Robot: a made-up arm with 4 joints.
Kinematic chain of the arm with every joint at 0, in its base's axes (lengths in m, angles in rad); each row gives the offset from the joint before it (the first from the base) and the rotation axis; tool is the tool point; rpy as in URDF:
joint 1: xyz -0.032 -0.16 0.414 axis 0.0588 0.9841 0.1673
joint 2: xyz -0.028 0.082 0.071 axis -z
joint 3: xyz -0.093 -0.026 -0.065 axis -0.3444 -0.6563 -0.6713
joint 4: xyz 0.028 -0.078 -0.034 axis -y
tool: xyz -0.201 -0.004 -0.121 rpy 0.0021 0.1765 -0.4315
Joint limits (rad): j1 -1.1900..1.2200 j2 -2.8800..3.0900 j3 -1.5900..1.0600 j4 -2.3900..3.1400
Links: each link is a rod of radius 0.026 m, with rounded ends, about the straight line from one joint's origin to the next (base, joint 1, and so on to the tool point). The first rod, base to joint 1, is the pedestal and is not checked.
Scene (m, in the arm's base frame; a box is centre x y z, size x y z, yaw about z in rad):
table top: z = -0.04
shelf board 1: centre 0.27 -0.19 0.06 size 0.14 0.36 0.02 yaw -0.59
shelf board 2: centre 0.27 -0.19 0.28 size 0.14 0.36 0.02 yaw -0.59
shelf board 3: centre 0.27 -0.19 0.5 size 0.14 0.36 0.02 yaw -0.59
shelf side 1: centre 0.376 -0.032 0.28 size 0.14 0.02 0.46 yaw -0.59
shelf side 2: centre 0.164 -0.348 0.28 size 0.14 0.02 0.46 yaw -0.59
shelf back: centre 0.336 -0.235 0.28 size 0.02 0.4 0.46 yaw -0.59
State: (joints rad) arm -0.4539 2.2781 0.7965 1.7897
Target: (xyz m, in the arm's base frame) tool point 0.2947 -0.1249 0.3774
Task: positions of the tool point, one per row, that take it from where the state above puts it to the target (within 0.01 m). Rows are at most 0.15 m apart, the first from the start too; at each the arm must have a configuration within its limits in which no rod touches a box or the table.
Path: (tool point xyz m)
1: -0.2081 -0.0787 0.2157
2: -0.1276 -0.1690 0.2126
3: -0.0215 -0.2114 0.2384
4: 0.0806 -0.1979 0.2840
5: 0.1527 -0.1368 0.3350
6: 0.1808 -0.0487 0.3774
7: 0.2109 -0.0587 0.3578
8: 0.2378 -0.0683 0.3452
9: 0.2618 -0.0794 0.3435
10: 0.2820 -0.0966 0.3547
11: 0.2947 -0.1249 0.3774

